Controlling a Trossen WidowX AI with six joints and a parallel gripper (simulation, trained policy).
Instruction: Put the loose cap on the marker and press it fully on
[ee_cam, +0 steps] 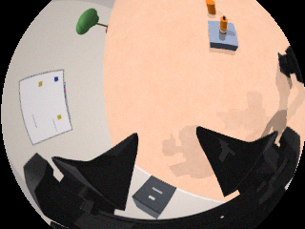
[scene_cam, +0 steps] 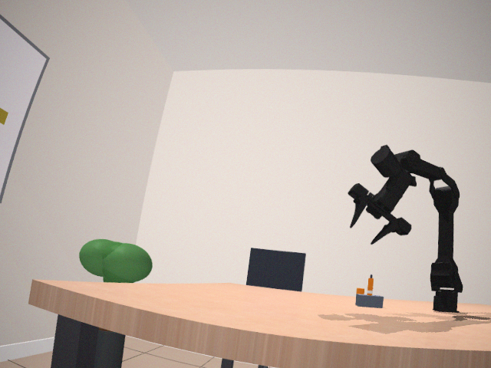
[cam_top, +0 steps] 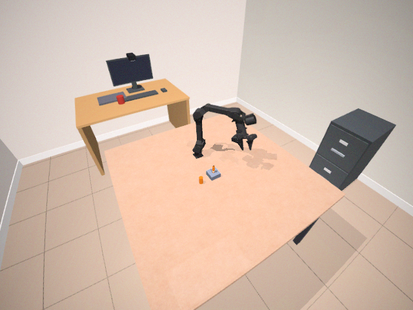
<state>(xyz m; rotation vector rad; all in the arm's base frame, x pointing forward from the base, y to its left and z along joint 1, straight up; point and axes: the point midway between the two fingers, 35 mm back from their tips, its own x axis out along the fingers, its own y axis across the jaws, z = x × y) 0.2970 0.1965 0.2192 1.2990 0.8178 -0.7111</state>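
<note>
Right now my gripper tip is 60 mm past the orange cap, 320 mm to the left of it and 160 mm above it. The rest, counted from my gripper tip: marker 70 mm behind, 210 mm to the right, 120 mm below; holder block 70 mm behind, 210 mm to the right, 170 mm below.
</note>
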